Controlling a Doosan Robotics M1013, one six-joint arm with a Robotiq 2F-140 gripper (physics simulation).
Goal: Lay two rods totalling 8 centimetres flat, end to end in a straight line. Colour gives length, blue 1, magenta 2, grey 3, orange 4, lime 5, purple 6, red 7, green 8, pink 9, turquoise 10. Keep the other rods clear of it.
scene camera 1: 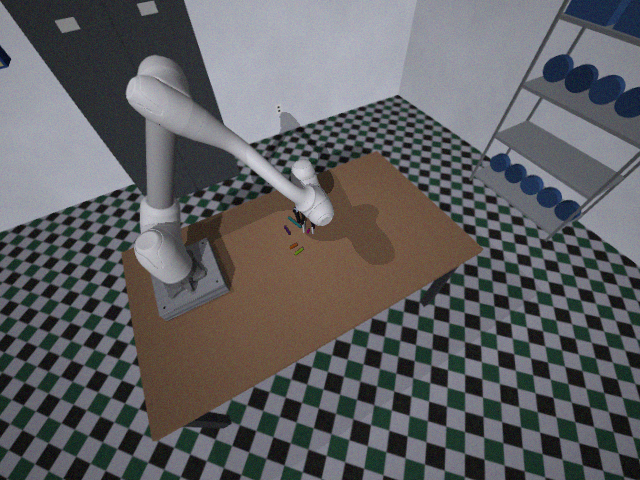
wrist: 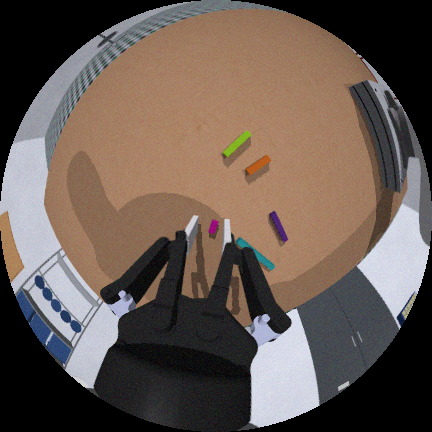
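Seen in the pictures: gripper, fingertip midpoint: (scene camera 1: 308, 231) (wrist: 210, 224); arm's base, link origin: (scene camera 1: 181, 273).
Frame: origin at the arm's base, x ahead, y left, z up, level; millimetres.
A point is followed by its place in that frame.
My gripper (scene camera 1: 308, 229) @[x 620, y -159, z -58 mm] (wrist: 210, 224) @[x 620, y -159, z -58 mm] is open and holds nothing. In the wrist view the short magenta rod (scene camera 1: 308, 230) @[x 624, y -152, z -62 mm] (wrist: 213, 227) @[x 621, y -152, z -61 mm] shows between its two pale fingertips, lying on the table. The purple rod (scene camera 1: 287, 229) @[x 543, y -74, z -60 mm] (wrist: 278, 227) @[x 542, y -77, z -61 mm] lies flat to the right in the wrist view. The turquoise rod (scene camera 1: 294, 222) @[x 601, y -58, z -64 mm] (wrist: 255, 254) @[x 603, y -62, z -61 mm] lies flat close beside the right finger, which may hide part of it. The orange rod (scene camera 1: 293, 245) @[x 505, y -177, z -61 mm] (wrist: 258, 165) @[x 505, y -177, z -61 mm] and the lime rod (scene camera 1: 298, 251) @[x 503, y -222, z -62 mm] (wrist: 237, 144) @[x 507, y -219, z -61 mm] lie flat, apart and roughly side by side, farther up in the wrist view.
The brown table (scene camera 1: 289, 320) @[x 258, y -474, z -71 mm] (wrist: 190, 75) @[x 460, y -374, z -71 mm] carries all the rods. The arm's grey base plate (scene camera 1: 199, 299) @[x 4, y -158, z -21 mm] (wrist: 375, 135) @[x 155, y -43, z -55 mm] is at the table's left in the scene view. A shelf unit (scene camera 1: 509, 116) with blue items stands on the floor beyond the table, at the right.
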